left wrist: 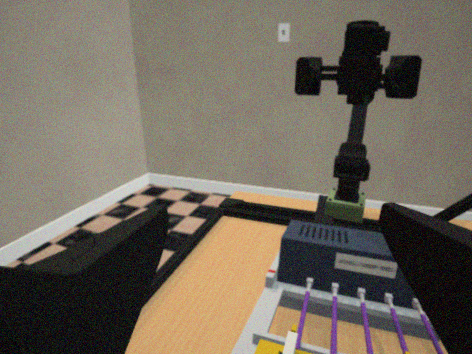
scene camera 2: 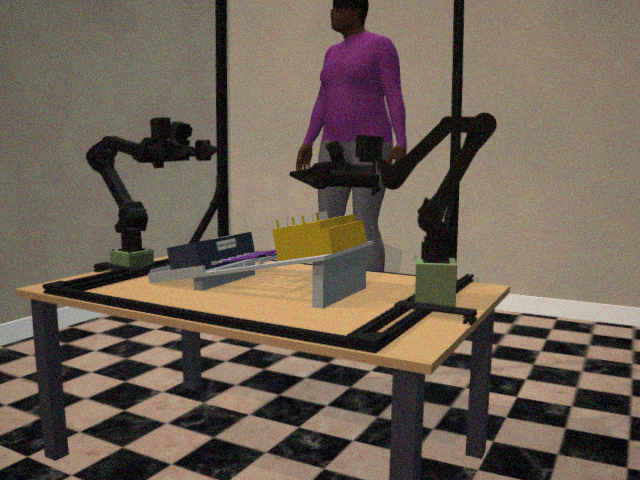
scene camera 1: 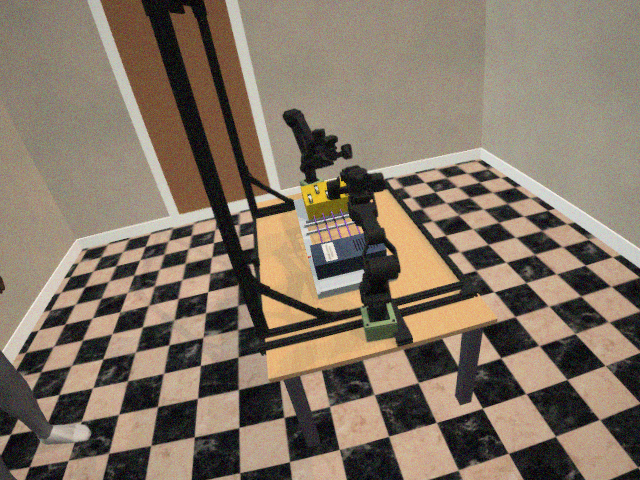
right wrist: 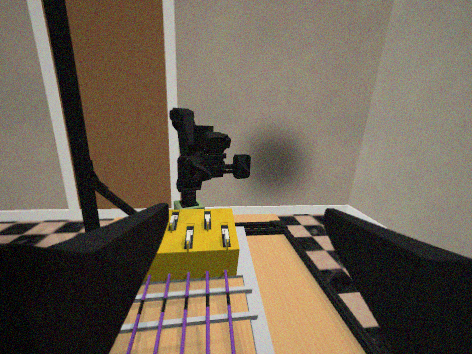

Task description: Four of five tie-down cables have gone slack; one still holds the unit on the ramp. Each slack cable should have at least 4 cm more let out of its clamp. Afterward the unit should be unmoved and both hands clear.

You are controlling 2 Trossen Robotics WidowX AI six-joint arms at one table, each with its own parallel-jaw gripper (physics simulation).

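The navy unit [scene camera 1: 338,260] [scene camera 2: 210,251] [left wrist: 310,257] sits low on the grey ramp [scene camera 1: 336,287] [scene camera 2: 343,279] [right wrist: 257,310]. Purple cables [left wrist: 334,320] [right wrist: 184,320] run from it to the yellow clamp box [scene camera 1: 325,209] [scene camera 2: 302,242] [right wrist: 197,262] at the raised end. White levers [right wrist: 207,220] stand on its top; slack is hard to judge. My left gripper [scene camera 2: 293,174] [left wrist: 274,214] is open and empty, above and beyond the clamp box's cable side. My right gripper [scene camera 2: 207,148] [left wrist: 349,73] [right wrist: 247,213] is open and empty, high above the unit's side of the ramp.
Black rails [scene camera 1: 426,227] [scene camera 2: 206,320] frame the wooden table [scene camera 1: 286,258] [scene camera 2: 289,289]. A tall black post [scene camera 1: 193,134] rises at its left side in scene camera 1. A person [scene camera 2: 356,87] stands behind the table in scene camera 2.
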